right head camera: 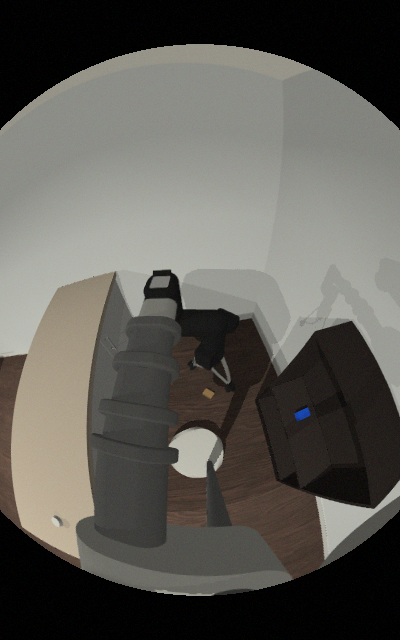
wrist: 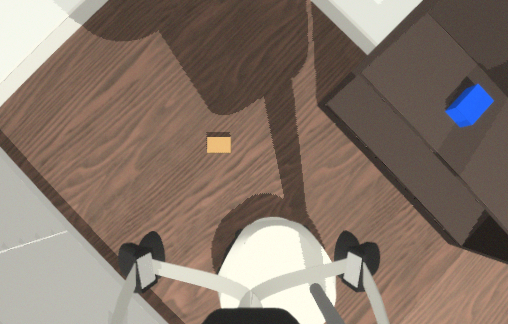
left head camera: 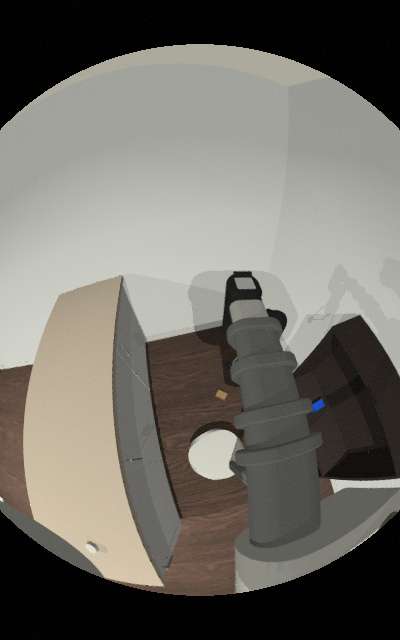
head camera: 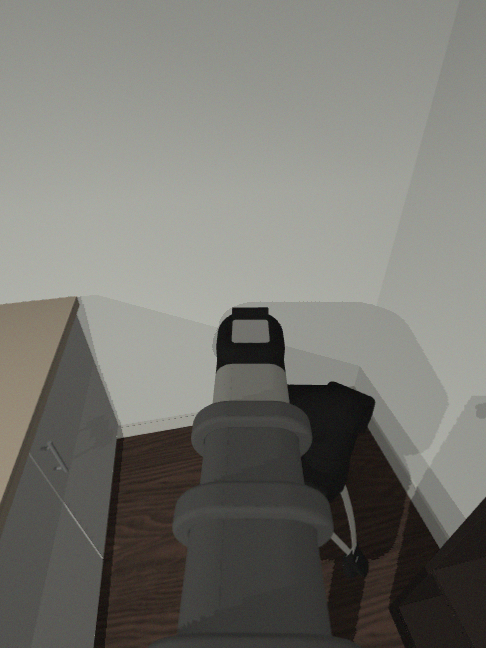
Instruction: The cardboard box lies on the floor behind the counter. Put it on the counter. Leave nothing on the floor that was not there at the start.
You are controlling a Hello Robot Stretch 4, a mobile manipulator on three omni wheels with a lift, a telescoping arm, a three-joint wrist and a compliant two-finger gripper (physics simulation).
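Frame: origin at the robot's base, x back, y right, z up, level; centimetres.
Where they show: gripper, fingertip midpoint: (right head camera: 210, 378) (wrist: 249, 250); robot's base, link origin: (right head camera: 196, 451) (wrist: 273, 269) (left head camera: 215, 453).
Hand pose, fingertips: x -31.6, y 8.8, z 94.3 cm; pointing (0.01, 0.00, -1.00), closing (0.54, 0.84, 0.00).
Note:
Each offset is from my fingertips to the top centre of the thing. Level surfaces: height alone.
The cardboard box @(dx -20.8, dy +0.0, dz -92.0 cm) (left head camera: 221, 394) (right head camera: 208, 393) (wrist: 219, 145) is a small tan block on the dark wooden floor, beside the counter @(dz -6.0 cm) (head camera: 31, 376) (left head camera: 75, 400) (right head camera: 55, 400). The counter has a beige top and grey sides. In the head view the box does not show. My gripper (right head camera: 210, 376) (wrist: 249, 250) is open, its two dark fingertips wide apart with no object between them. It hangs above the floor; in the wrist view the box appears beyond the fingertips, apart from them. In the head view the arm hides part of the gripper.
Dark brown furniture (head camera: 460, 575) (left head camera: 370, 350) (right head camera: 360, 380) (wrist: 410, 65) stands opposite the counter, with a blue block @(dx +11.4, dy +61.2, dz -47.3 cm) (left head camera: 318, 405) (right head camera: 302, 414) (wrist: 470, 106) on it. My white round base (left head camera: 212, 455) (right head camera: 192, 452) (wrist: 270, 250) is near the box. A small white disc (left head camera: 91, 547) (right head camera: 57, 521) lies on the counter. Walls enclose the far corner.

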